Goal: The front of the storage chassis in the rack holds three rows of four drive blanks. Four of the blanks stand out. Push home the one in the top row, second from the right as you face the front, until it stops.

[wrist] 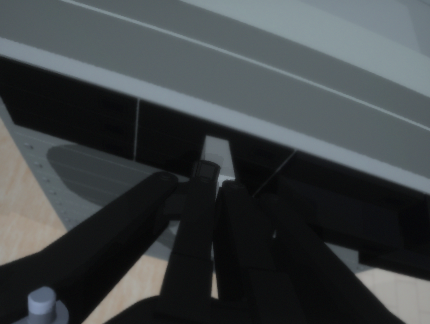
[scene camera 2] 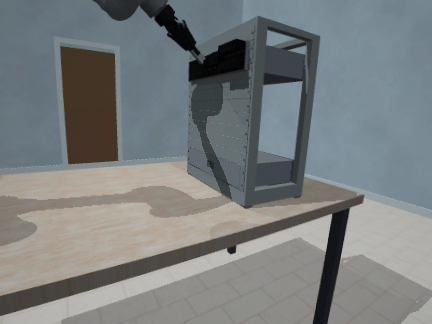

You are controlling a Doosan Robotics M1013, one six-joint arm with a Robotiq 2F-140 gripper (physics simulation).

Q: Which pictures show my gripper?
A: The wrist view and scene camera 2: all of them.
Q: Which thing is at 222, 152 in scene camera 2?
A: A grey rack.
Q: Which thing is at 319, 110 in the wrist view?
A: A grey rack.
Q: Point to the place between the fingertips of my gripper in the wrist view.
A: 212, 155
